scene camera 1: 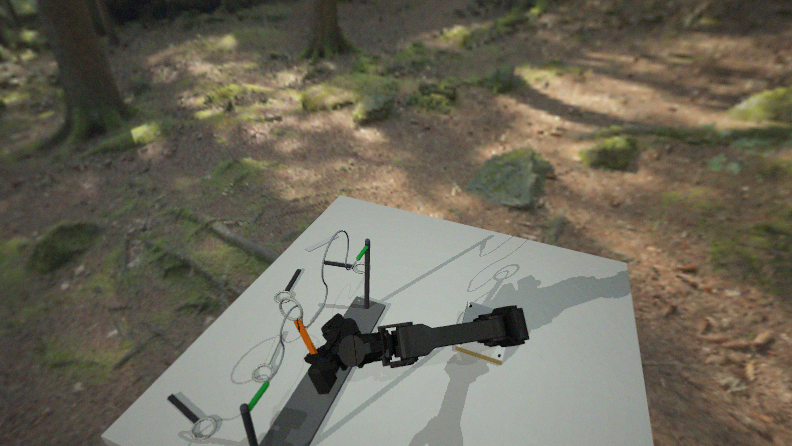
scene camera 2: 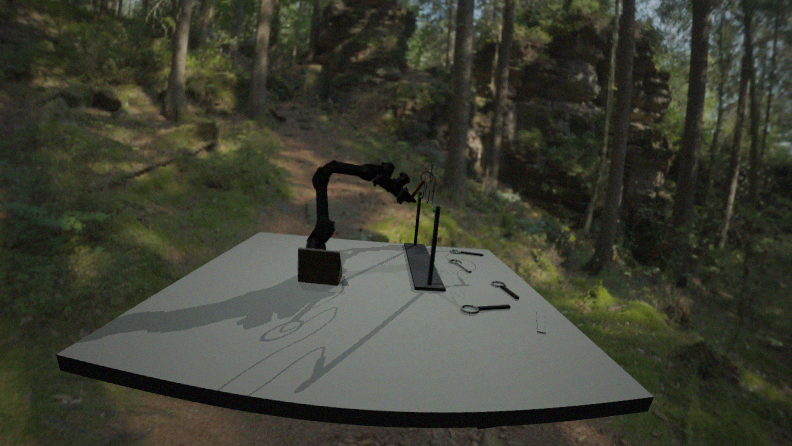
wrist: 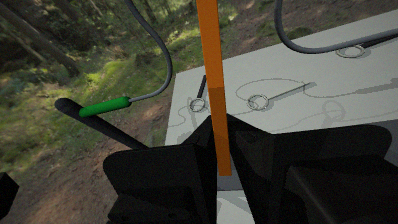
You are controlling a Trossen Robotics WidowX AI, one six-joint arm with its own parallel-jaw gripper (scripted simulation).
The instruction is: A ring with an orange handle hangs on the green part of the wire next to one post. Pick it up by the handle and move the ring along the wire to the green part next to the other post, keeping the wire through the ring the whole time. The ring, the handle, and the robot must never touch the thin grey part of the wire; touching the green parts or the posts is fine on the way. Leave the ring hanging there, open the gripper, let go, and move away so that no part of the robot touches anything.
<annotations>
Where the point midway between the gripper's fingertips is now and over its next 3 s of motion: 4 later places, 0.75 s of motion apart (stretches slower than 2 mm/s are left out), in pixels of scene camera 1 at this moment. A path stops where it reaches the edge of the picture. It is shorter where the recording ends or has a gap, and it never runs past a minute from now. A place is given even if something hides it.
My gripper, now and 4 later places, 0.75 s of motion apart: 306,358; 296,366; 289,365; 287,358; 287,370
</annotations>
